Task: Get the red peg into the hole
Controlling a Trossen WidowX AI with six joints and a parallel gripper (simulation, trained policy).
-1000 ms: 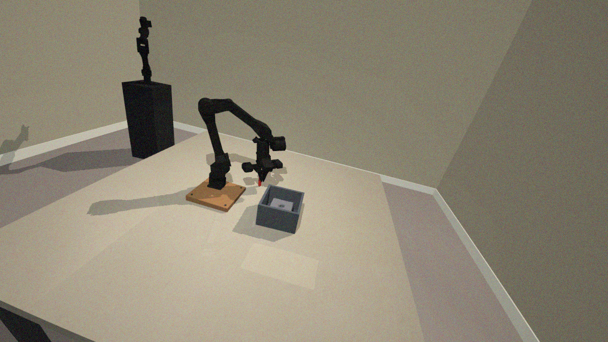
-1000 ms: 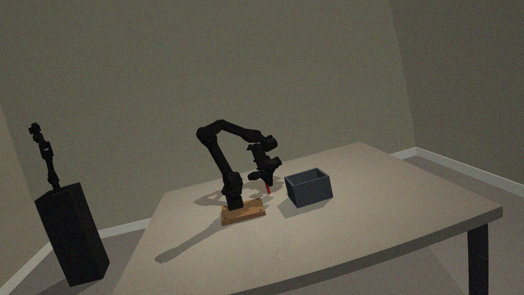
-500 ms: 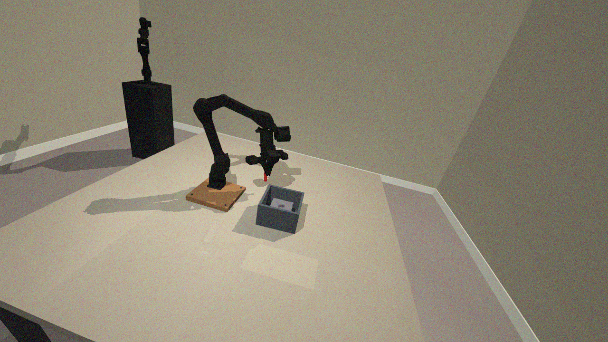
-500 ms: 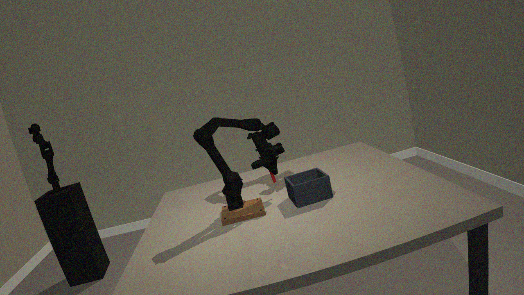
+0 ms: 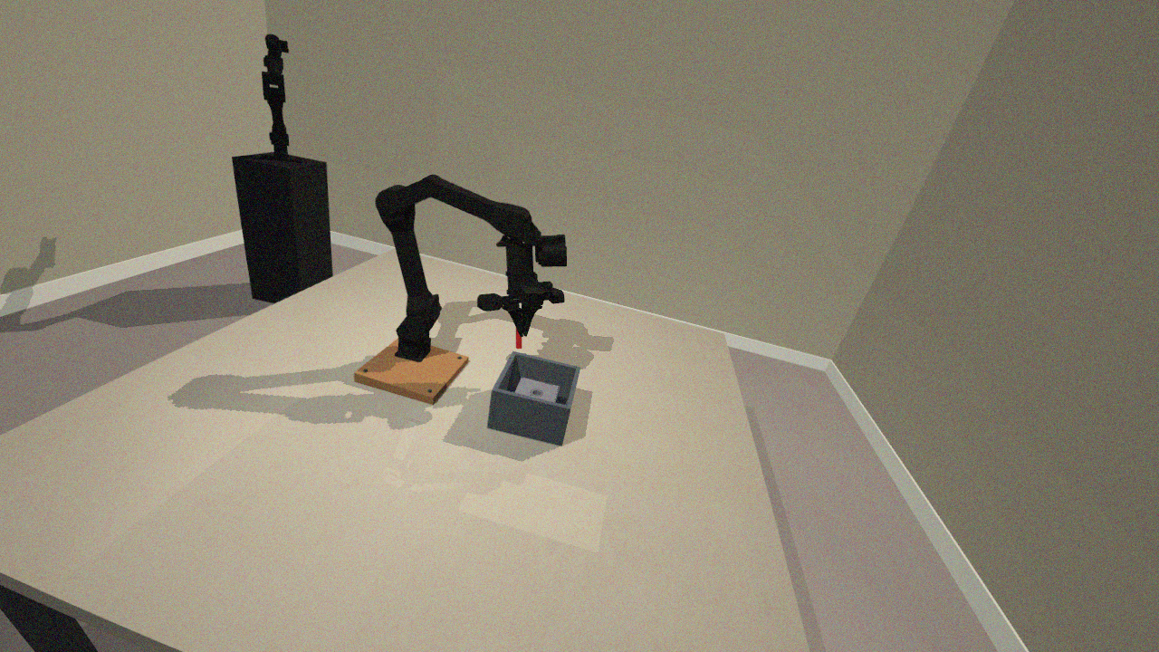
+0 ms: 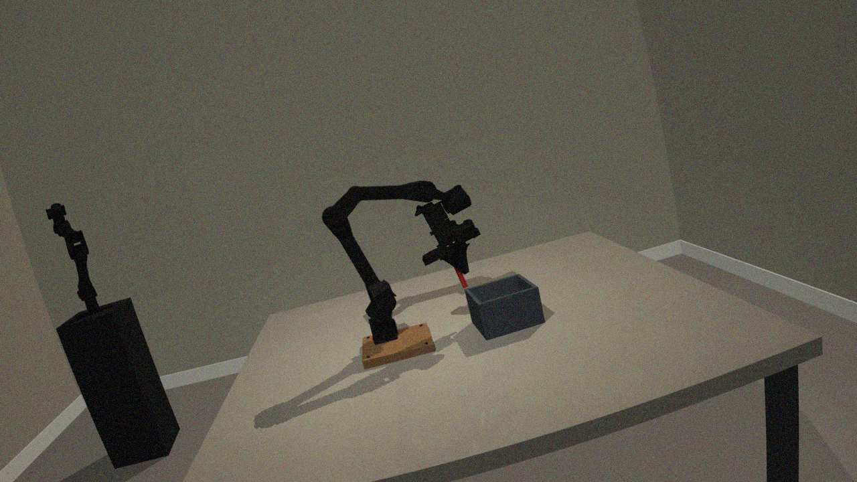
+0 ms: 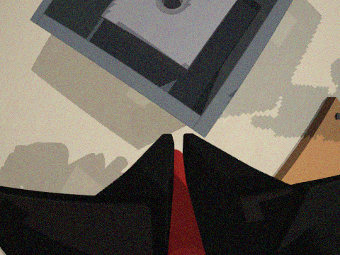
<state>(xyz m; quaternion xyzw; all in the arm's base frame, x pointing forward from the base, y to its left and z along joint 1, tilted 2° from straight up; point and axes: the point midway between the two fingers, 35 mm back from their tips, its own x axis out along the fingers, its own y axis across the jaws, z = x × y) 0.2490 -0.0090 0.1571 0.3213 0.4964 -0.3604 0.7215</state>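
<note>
Right now my gripper tip is 60 mm short of the plate, 90 mm to the left of it and 90 mm above it. From my gripper tip the other things lie so: red peg 10 mm behind, 20 mm to the left; grey box 60 mm ahead, 90 mm to the right, 110 mm below.
</note>
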